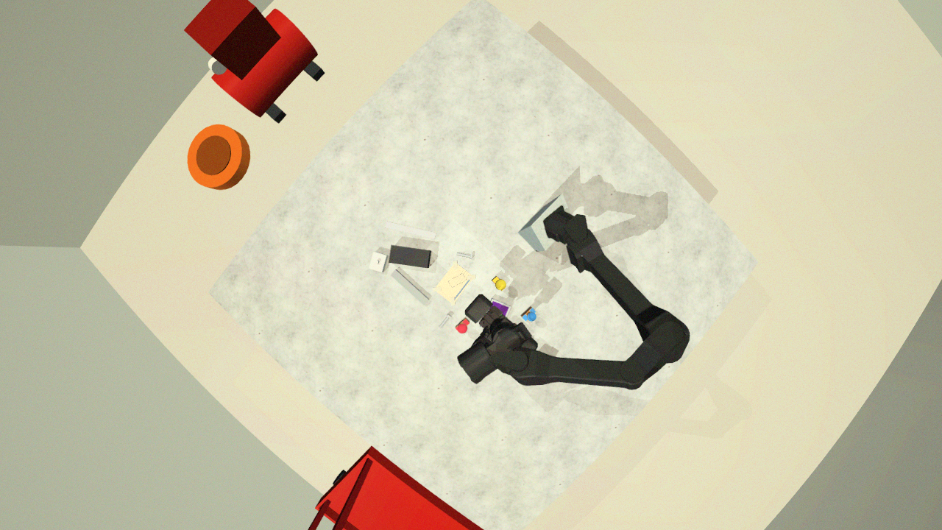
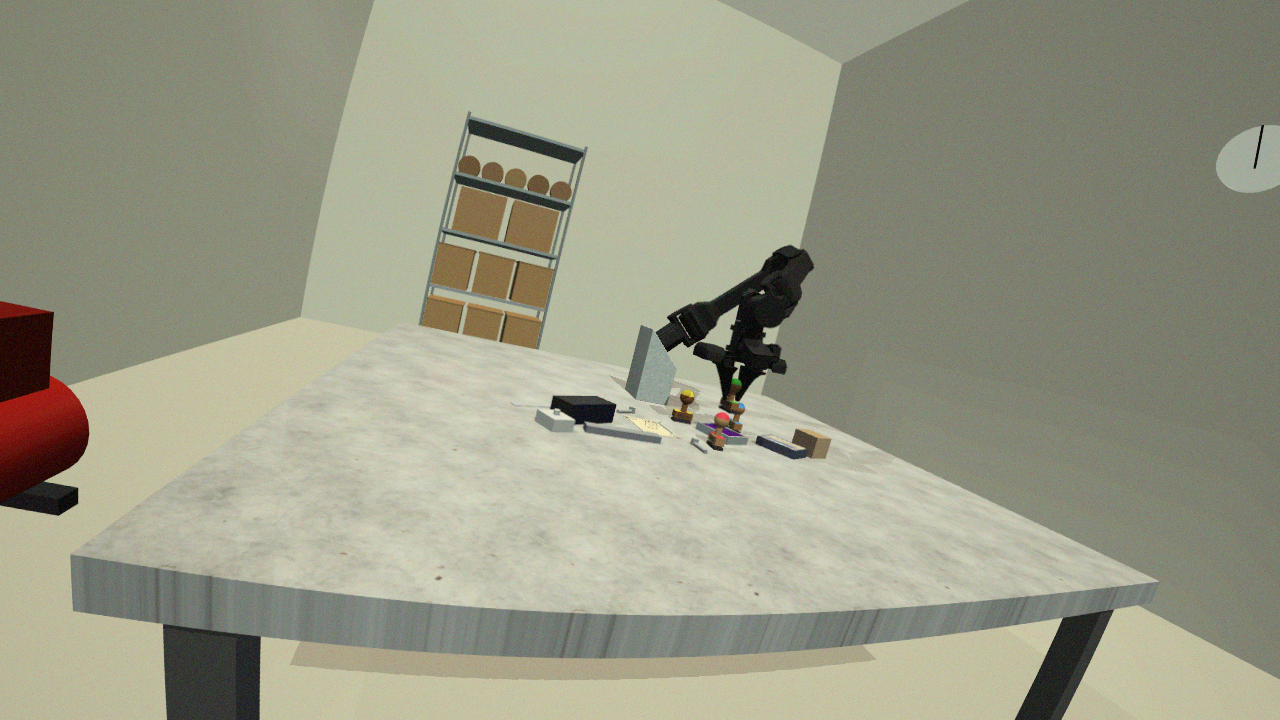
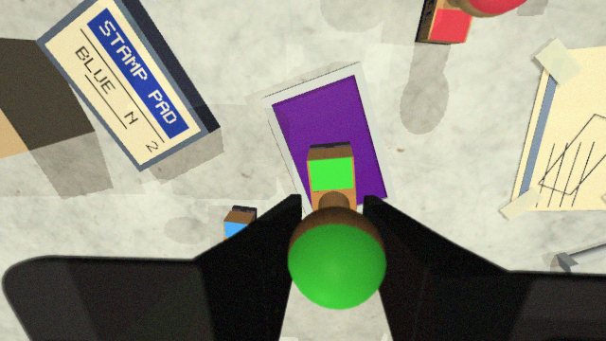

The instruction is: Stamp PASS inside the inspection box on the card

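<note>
My gripper tip is 150 mm to the left of the cream card, 80 mm above it and 30 mm short of it. Round my gripper tip: green-knobbed stamp right at my gripper tip; then blue-knobbed stamp 80 mm behind, 60 mm below, 50 mm to the left; then purple ink pad 70 mm below.
</note>
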